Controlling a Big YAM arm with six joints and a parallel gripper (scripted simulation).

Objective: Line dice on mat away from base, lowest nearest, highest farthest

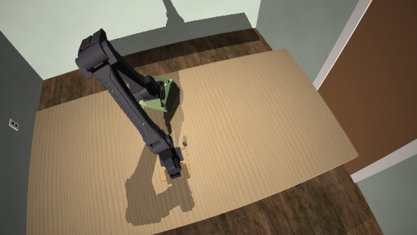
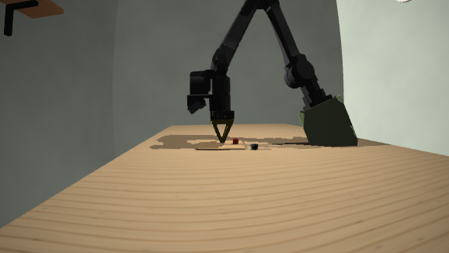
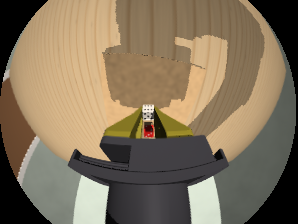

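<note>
The white die lies right at my hand. From my hand the other things lie so: tan mat 2 cm below; then black die 10 cm behind, 6 cm to the left, 1 cm below; then red die 4 cm behind, 1 cm to the right, 1 cm below.
</note>
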